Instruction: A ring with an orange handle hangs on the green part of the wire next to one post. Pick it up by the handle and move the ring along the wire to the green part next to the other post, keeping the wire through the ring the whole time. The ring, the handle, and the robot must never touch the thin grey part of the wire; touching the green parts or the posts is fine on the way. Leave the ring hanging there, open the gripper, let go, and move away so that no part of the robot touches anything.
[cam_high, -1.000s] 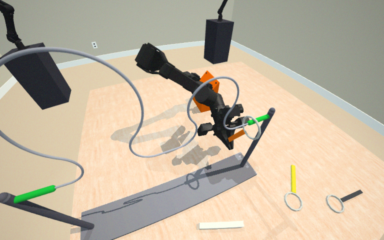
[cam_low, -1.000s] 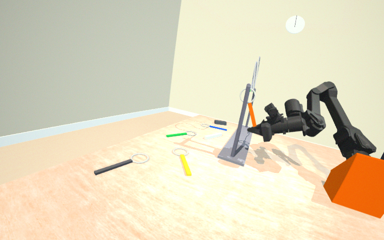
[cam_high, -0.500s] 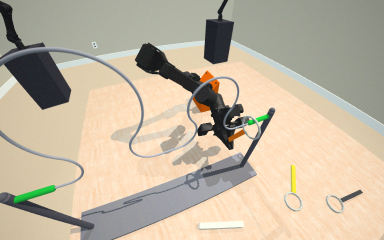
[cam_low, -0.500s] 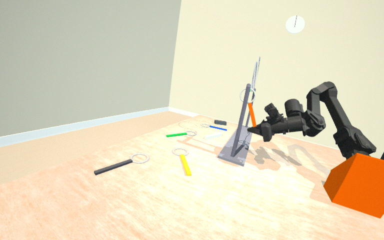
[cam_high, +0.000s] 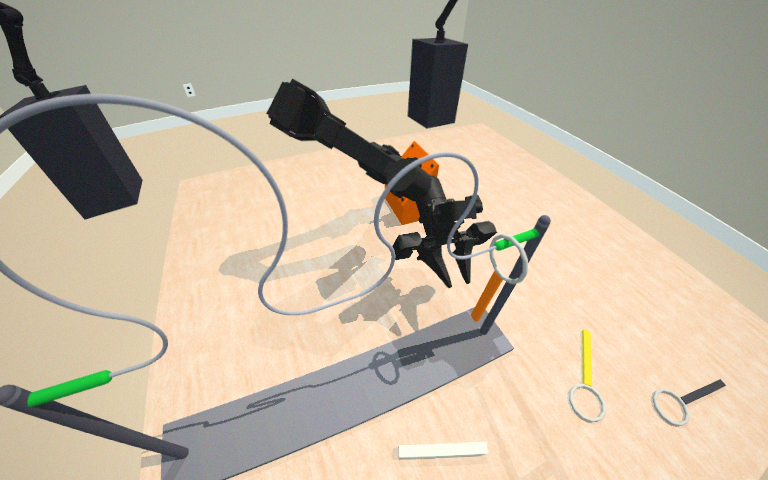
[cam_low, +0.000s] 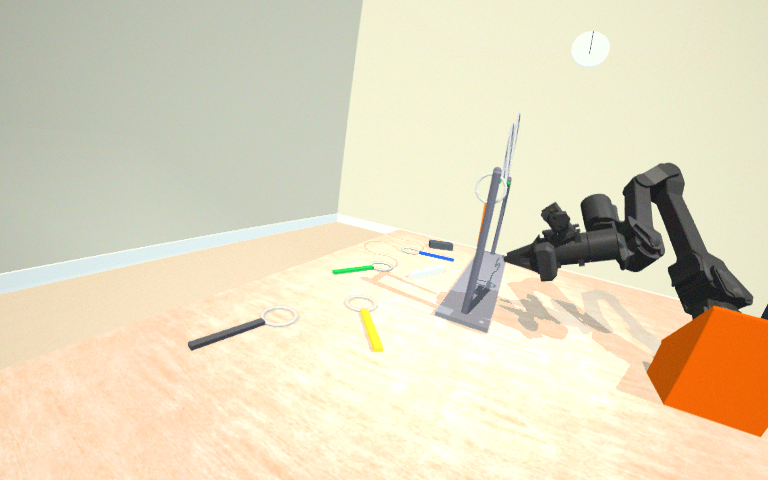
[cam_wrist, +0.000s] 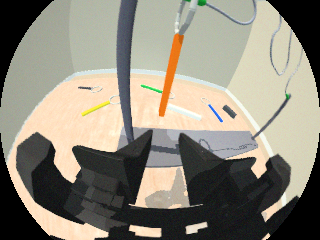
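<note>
Right now my gripper tip is 90 mm below the orange-handled ring, 60 mm short of it and 10 mm to the left of it. The rest, counted from my gripper tip: yellow-handled ring 230 mm ahead, 170 mm to the left, 130 mm below; then white bar 180 mm ahead, 140 mm to the right, 130 mm below; then dark-handled ring 360 mm ahead, 310 mm to the left, 130 mm below.
</note>
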